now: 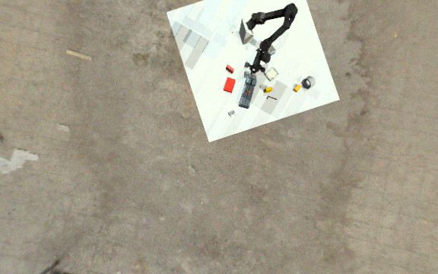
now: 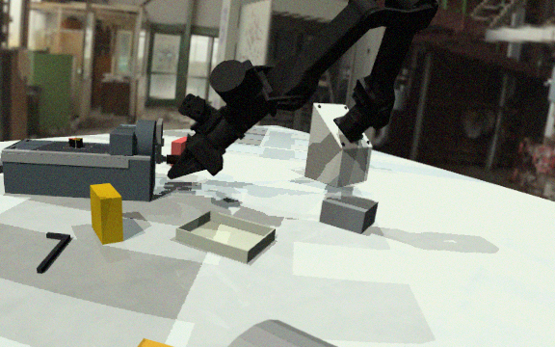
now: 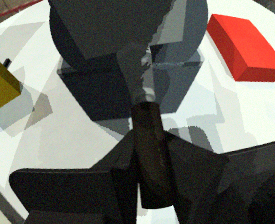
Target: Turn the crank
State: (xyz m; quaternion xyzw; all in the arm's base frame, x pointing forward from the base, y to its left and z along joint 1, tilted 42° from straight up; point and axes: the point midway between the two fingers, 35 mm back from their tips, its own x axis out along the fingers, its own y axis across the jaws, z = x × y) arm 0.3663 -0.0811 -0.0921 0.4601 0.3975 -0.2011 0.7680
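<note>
Now: the dark crank handle 1 cm behind my gripper tip, 1 cm to the left of it and 3 cm above it. Also, from my gripper tip: red pointer 13 cm ahead, 11 cm to the right, 5 cm above; shallow grey tray 6 cm ahead, 19 cm to the left, 3 cm below; yellow block 18 cm ahead, 9 cm to the left.
</note>
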